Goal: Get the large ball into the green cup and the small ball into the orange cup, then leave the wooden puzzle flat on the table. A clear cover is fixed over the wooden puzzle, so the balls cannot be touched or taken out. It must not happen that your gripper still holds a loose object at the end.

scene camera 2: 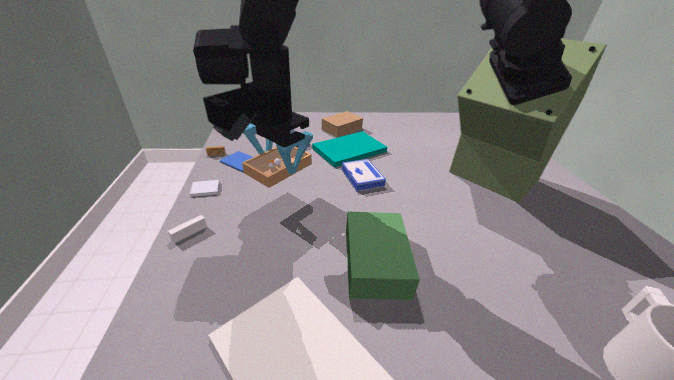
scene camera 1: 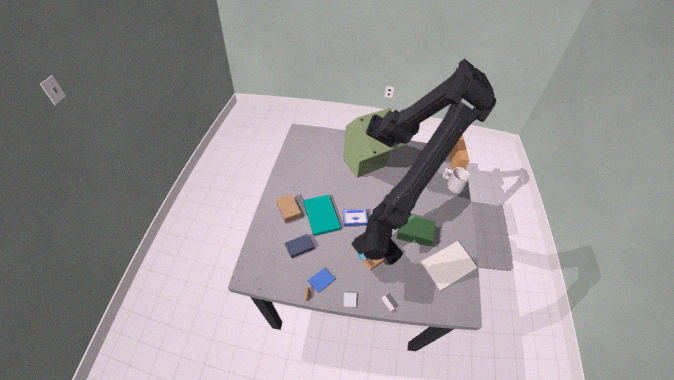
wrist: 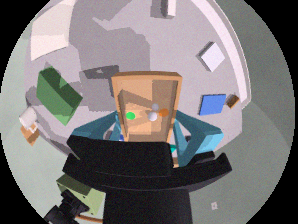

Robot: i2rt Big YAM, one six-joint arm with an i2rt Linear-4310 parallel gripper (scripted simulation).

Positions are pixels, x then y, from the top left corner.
Labels:
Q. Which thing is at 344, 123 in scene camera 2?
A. A tan block.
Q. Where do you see a teal slab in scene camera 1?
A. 321, 214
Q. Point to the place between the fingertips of my gripper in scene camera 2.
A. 279, 166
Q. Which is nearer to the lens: the teal slab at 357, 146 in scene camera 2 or the wooden puzzle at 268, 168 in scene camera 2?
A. The wooden puzzle.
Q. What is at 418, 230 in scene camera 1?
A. A green block.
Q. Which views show the green block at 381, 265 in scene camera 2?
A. Scene camera 2, scene camera 1 and the wrist view: all of them.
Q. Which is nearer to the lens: the wooden puzzle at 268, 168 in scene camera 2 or the green block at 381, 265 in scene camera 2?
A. The green block.

